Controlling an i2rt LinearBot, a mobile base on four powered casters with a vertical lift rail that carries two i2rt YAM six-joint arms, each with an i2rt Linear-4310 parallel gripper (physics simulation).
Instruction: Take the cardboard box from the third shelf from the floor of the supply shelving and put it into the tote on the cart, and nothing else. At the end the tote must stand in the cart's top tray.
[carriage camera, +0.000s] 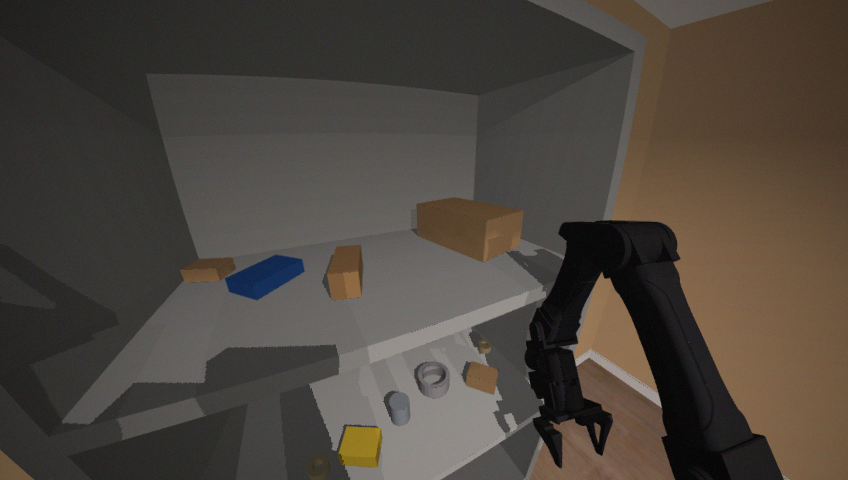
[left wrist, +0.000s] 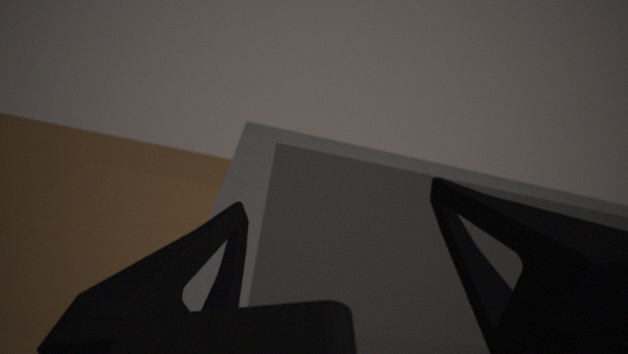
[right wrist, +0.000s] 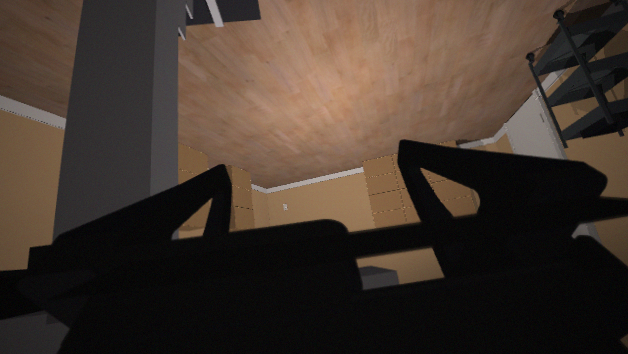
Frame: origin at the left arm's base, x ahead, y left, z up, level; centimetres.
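Where they show: left gripper, fingertip midpoint: (left wrist: 335, 200); right gripper, fingertip midpoint: (carriage camera: 579, 460) (right wrist: 313, 162).
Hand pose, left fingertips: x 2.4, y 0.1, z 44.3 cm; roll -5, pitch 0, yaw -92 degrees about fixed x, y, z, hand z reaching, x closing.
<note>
After its pixels a point has its place.
The grey supply shelving (carriage camera: 628, 118) @(y -74.3, x 38.6, z 48.8 cm) (left wrist: 251, 170) @(y 7.4, x 7.4, z 54.4 cm) fills much of the carriage view. Its upper visible shelf (carriage camera: 416, 297) @(y -32.1, x 30.8, z 17.5 cm) bears a small flat cardboard box (carriage camera: 207, 270) @(y 11.0, x 39.8, z 20.2 cm), a narrow cardboard box (carriage camera: 345, 271) @(y -20.1, x 32.0, z 22.7 cm) and a large cardboard box (carriage camera: 467, 227) @(y -45.4, x 47.9, z 24.7 cm). The shelf below bears a small cardboard box (carriage camera: 482, 377) @(y -52.6, x 45.8, z -23.2 cm). I cannot tell which shelf is third from the floor. My right gripper (carriage camera: 579, 459) @(y -61.9, x 15.9, z -12.8 cm) (right wrist: 313, 162) @(y -61.9, x 15.9, z -12.8 cm) is open and empty, pointing down at the shelving's right side. My left gripper (left wrist: 335, 200) @(y 0.1, x 2.4, z 44.3 cm) is open and empty, before the shelving's upper part. A dark cart (right wrist: 582, 65) @(y -235.5, x -86.5, z -86.4 cm) shows partly; the tote does not show.
A blue box (carriage camera: 264, 276) @(y -3.7, x 35.6, z 20.5 cm) lies on the upper visible shelf. Below are a yellow box (carriage camera: 360, 446) @(y -17.5, x 29.5, z -23.7 cm), a grey cylinder (carriage camera: 399, 408) @(y -27.1, x 37.0, z -21.2 cm), a grey ring (carriage camera: 433, 389) @(y -37.1, x 44.1, z -24.2 cm) and two small tan rolls (carriage camera: 484, 346) @(y -58.4, x 60.9, z -25.7 cm) (carriage camera: 318, 466) @(y -6.5, x 27.6, z -27.9 cm). My grey lift column (right wrist: 120, 115) @(y -33.0, x -12.4, z -35.0 cm) stands in the right wrist view.
</note>
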